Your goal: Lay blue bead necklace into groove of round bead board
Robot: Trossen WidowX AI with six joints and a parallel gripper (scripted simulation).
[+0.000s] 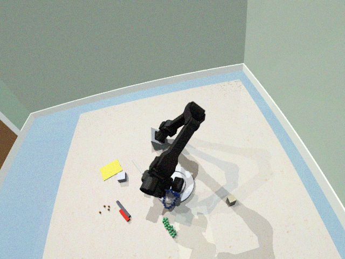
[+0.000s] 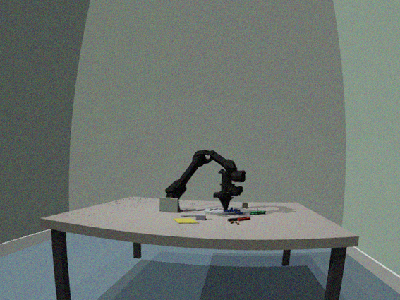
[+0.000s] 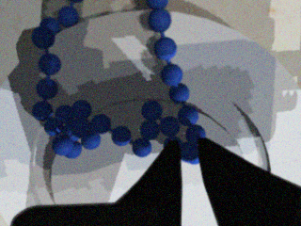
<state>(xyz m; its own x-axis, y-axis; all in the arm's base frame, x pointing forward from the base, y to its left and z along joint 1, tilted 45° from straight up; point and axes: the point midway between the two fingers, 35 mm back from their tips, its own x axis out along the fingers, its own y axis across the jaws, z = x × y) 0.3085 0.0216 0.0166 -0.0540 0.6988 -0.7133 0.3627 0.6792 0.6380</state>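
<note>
The round bead board is 3 cm to the left of my gripper tip, 3 cm behind it and 1 cm below it. Also, from my gripper tip: white cube (24 cm to the right, 9 cm behind, 1 cm below); grey tool (21 cm to the right, 10 cm ahead, 2 cm below); stick (16 cm to the right, 16 cm behind, 2 cm below).
</note>
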